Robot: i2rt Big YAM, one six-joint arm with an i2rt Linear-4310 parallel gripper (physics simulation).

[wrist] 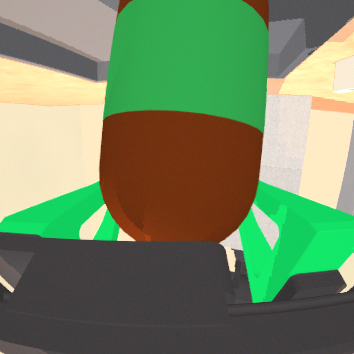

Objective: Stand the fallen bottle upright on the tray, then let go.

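Places are measured from the arm's base along level axes (x ahead, y left, z up), in metres.
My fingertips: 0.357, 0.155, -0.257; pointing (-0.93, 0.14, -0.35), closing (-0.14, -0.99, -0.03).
Note:
Behind a point stands the place of what it marks, as x, y, z.
A brown bottle point(182, 165) {0.423, 0.145, -0.279} with a wide green label band fills the middle of the wrist view. Its rounded brown end is nearest the camera, and the rest runs up past the top edge of the view. My gripper point(178, 178) {0.357, 0.155, -0.257} is shut on the bottle, with one bright green finger at each side of it. The fingertips and their contact with the bottle are hidden behind it. I cannot tell from this view how far the bottle is tilted, whether it touches anything below, or which surface is the tray.
A grey surface with a dark grey edge point(50, 52) {0.335, 0.263, -0.349} shows at the upper left. A dark grey block-like shape point(287, 47) {0.319, 0.081, -0.352} is at the upper right, behind the bottle. A pale wood-toned strip point(45, 82) crosses at the left. A speckled grey panel point(286, 140) {0.048, -0.030, -0.269} is right of the bottle.

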